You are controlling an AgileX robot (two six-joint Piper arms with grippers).
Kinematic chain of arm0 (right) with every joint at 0, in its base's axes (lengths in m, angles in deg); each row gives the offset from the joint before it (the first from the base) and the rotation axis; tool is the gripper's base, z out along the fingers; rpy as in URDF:
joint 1: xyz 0 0 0.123 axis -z
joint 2: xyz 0 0 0 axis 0.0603 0.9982 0
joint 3: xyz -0.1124 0.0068 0.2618 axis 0.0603 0.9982 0
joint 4: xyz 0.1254 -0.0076 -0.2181 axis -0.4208 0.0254 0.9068
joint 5: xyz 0 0 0 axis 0.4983 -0.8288 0.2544
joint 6: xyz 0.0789 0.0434 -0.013 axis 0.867 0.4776 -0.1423
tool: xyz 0 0 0 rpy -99.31 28.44 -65.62
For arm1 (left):
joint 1: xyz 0 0 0.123 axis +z
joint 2: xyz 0 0 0 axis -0.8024 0.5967 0
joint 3: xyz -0.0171 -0.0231 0.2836 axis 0.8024 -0.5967 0
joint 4: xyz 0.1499 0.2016 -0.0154 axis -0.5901 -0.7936 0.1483
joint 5: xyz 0 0 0 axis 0.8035 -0.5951 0.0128
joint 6: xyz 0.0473 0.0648 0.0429 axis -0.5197 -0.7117 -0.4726
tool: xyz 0 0 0 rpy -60.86 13.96 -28.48
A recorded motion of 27 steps. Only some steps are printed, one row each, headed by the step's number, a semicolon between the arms.
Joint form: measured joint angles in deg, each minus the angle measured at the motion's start. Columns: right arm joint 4, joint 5, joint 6, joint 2, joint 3, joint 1; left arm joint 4, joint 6, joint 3, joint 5, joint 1, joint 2.
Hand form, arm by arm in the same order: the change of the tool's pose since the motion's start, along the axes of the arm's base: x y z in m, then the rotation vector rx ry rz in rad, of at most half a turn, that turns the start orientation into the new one. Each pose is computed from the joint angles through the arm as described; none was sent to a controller.
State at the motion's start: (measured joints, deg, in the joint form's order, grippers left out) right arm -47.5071 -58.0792 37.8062 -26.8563 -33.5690 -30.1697; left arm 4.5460 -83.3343 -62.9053 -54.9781 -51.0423 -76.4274
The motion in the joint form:
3: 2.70 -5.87 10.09 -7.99 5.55 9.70; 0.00 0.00 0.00 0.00 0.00 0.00
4: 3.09 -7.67 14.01 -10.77 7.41 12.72; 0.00 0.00 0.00 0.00 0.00 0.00
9: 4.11 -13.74 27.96 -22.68 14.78 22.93; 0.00 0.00 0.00 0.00 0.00 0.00
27: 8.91 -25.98 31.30 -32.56 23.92 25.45; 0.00 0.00 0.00 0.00 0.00 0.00
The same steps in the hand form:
3: -0.0156 -0.0251 -0.0268 0.0989 0.1025 -0.1602; 0.0000 0.0000 0.0000 0.0000 0.0000 0.0000
4: -0.0214 -0.0316 -0.0360 0.1542 0.1357 -0.2137; 0.0000 0.0000 0.0000 0.0000 0.0000 0.0000
9: -0.0443 -0.0487 -0.0729 0.3773 0.2079 -0.3967; 0.0000 0.0000 0.0000 0.0000 0.0000 0.0000
27: -0.0591 -0.0529 -0.1355 0.3073 0.3866 -0.4852; 0.0000 0.0000 0.0000 0.0000 0.0000 0.0000

